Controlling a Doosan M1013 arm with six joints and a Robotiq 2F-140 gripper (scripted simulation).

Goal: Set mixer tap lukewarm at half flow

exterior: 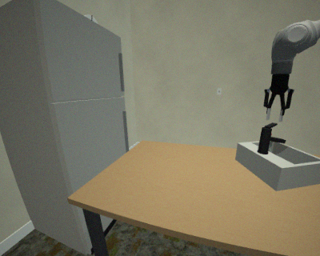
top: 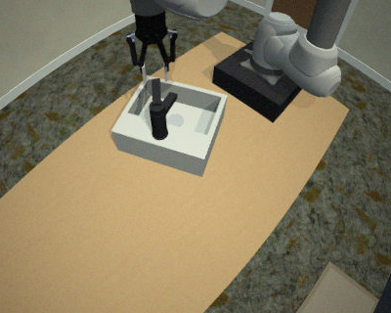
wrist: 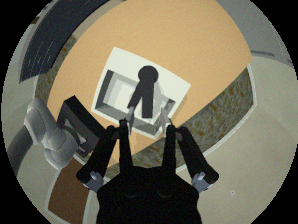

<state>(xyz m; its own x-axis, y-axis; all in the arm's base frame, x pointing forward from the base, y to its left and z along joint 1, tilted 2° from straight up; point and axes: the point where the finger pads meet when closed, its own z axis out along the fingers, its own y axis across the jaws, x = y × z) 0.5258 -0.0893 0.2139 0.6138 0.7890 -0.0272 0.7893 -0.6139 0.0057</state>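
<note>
Now: hand 50 mm above the lever, 20 mm to the right of it and 20 mm short of it. Also, from my hand: white sink basin (290 mm below, 60 mm behind, 10 mm to the left); black mixer tap (100 mm below, 40 mm to the left, 30 mm ahead).
</note>
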